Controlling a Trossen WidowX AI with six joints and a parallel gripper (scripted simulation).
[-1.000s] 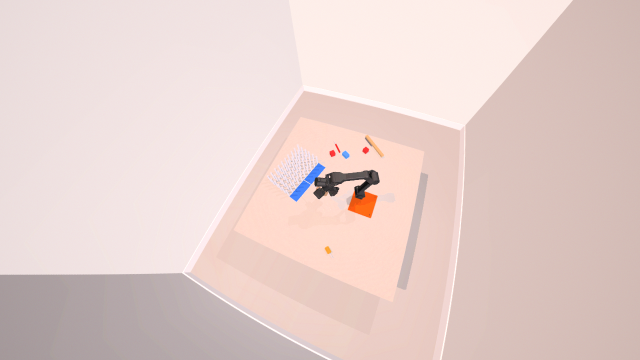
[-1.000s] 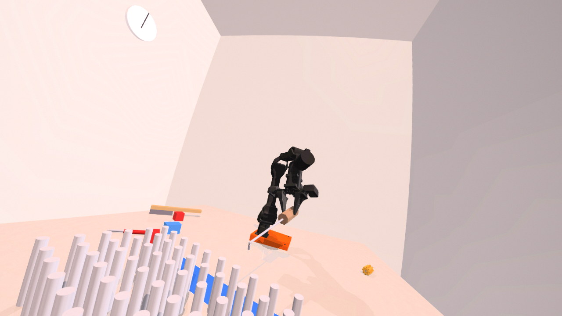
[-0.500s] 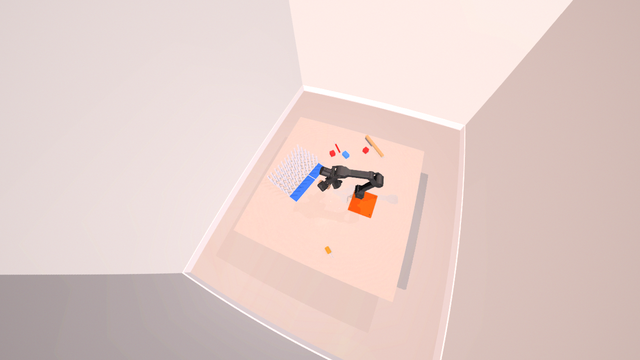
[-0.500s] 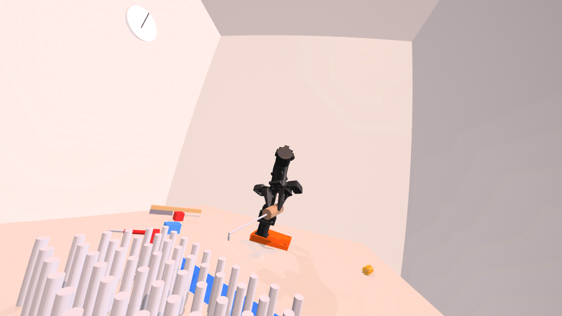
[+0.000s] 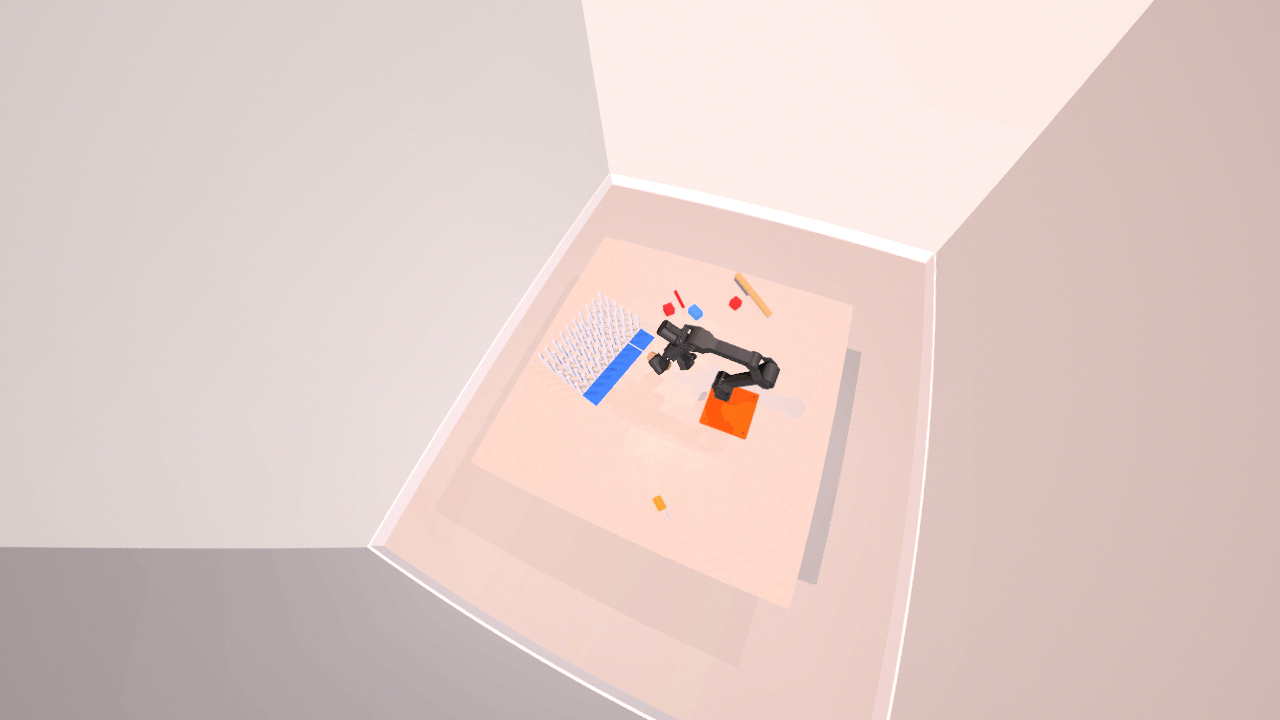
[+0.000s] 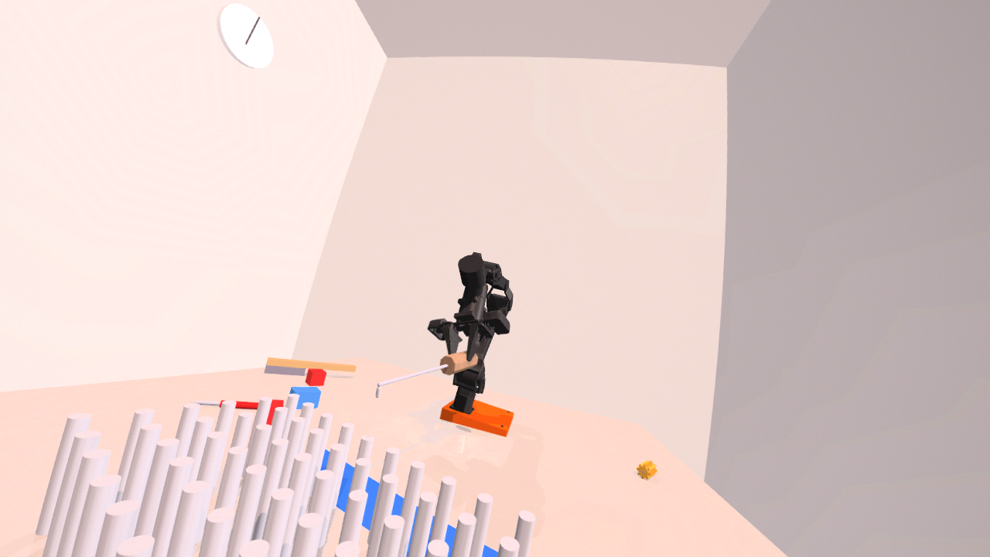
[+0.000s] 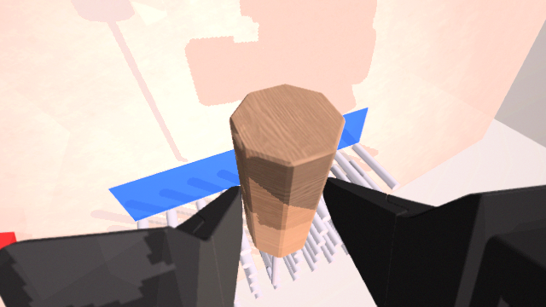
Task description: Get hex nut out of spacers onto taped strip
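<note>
Right now the hook tool is 100 mm ahead of my gripper tip, 30 mm to the right of it and 20 mm below it. The rest, counted from my gripper tip: blue block (370 mm to the right, 180 mm below, 40 mm behind); blue taped strip (200 mm below, 190 mm ahead, 10 mm to the right); red-handled tool (460 mm to the right, 190 mm below, 80 mm ahead).
</note>
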